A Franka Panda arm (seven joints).
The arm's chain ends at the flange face. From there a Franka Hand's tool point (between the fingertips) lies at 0.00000 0.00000 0.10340 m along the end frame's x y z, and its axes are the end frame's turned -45 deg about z.
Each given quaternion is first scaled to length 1.
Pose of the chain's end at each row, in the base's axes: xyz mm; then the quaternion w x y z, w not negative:
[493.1, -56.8, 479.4, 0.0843, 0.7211, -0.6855, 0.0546]
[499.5, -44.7, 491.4, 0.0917, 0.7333, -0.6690, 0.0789]
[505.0, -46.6, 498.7, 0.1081, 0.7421, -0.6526, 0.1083]
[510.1, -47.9, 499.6, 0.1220, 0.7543, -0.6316, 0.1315]
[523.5, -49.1, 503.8, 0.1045, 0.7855, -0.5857, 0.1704]
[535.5, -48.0, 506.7, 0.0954, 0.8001, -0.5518, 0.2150]
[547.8, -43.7, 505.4, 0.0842, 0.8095, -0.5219, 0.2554]
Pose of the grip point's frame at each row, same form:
[489.3, -77.1, 378.1, 0.0988, 0.9285, -0.3574, 0.0182]
[498.8, -69.5, 391.0, 0.1149, 0.9335, -0.3375, 0.0378]
[507.0, -77.8, 400.1, 0.1413, 0.9353, -0.3189, 0.0587]
[514.7, -84.1, 402.9, 0.1630, 0.9386, -0.2949, 0.0748]
[538.5, -86.7, 408.7, 0.1618, 0.9498, -0.2405, 0.1174]
[560.2, -88.3, 414.7, 0.1704, 0.9504, -0.2036, 0.1621]
[581.5, -85.4, 417.0, 0.1755, 0.9476, -0.1724, 0.2037]

